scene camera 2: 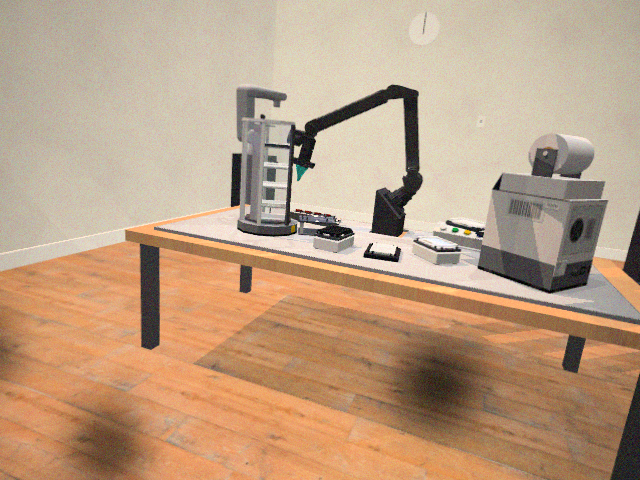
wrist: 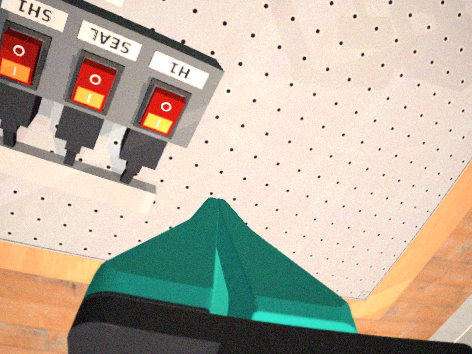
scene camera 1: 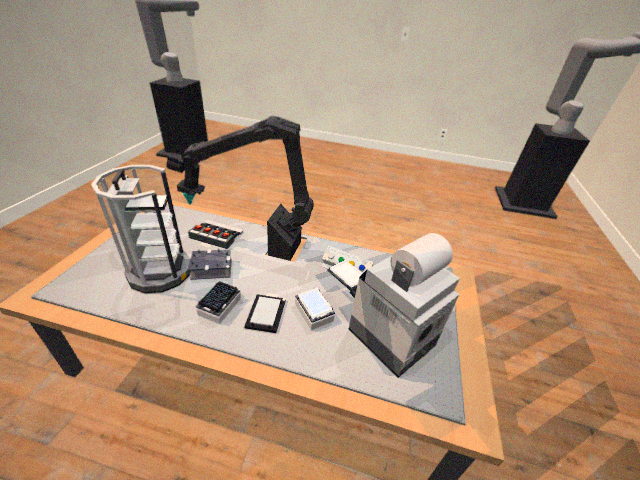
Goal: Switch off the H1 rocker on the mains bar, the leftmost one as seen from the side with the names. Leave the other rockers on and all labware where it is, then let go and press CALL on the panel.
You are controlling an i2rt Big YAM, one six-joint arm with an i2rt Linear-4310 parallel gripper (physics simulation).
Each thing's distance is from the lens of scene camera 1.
tall rack tower (scene camera 1: pixel 128 195): 1.26 m
